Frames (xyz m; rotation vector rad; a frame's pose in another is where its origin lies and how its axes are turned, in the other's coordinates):
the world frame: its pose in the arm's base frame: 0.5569 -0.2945 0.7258 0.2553 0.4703 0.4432
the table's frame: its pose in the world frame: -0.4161 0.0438 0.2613 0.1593 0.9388 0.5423
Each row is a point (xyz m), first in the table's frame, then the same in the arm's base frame.
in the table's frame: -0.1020 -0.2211 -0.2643
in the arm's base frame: 0.2097 -0.7801 0.9615
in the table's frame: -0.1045 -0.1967 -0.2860
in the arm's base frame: 0.1804 -0.7775 0.9759
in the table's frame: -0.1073 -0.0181 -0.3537
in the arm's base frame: 0.0449 -0.7115 1.0933
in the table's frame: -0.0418 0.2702 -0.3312
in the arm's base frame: -0.0671 -0.5015 1.2701
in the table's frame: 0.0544 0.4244 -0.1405
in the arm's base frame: 0.0230 -0.2745 1.3689
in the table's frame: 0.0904 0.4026 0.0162
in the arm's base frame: 0.1665 -0.1988 1.3676
